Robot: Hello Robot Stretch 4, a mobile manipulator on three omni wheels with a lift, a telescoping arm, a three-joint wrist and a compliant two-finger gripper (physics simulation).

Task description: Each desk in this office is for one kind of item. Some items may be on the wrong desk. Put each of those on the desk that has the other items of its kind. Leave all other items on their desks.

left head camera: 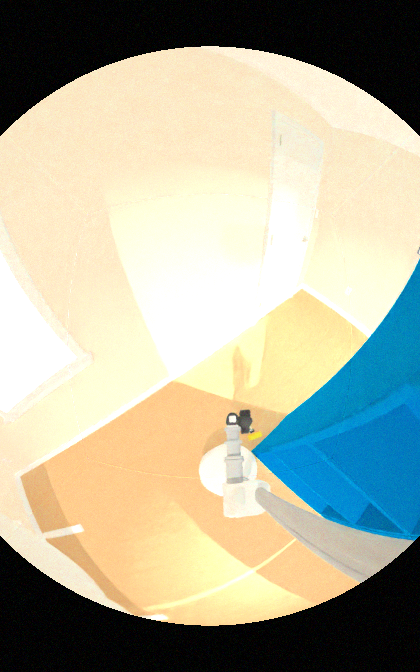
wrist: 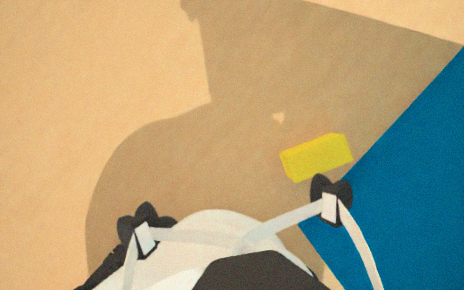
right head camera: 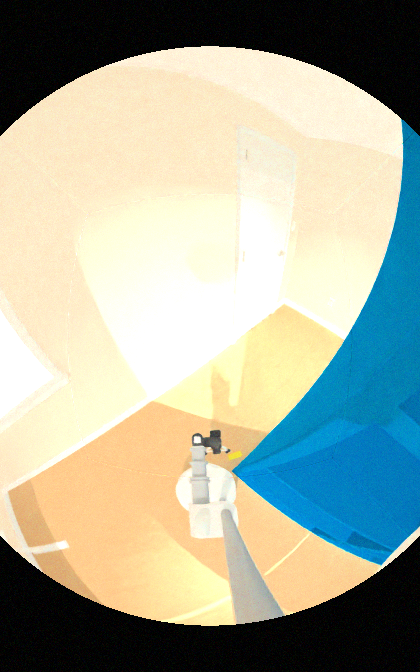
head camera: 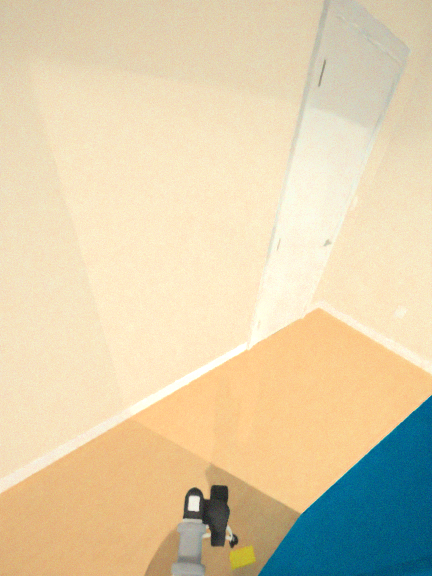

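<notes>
A yellow block lies on the floor close to the corner of the blue bookcase. My gripper is open, with its two fingertips wide apart and no item between them. In the wrist view the block is beyond the right fingertip, outside the gap between the fingers. How high the gripper is above the floor is hard to tell. No desk top with items on it shows clearly in these views.
The blue bookcase rises at the right, beside the block. Walls meet at the far corner, near a white door. White foot bars stand at the lower left.
</notes>
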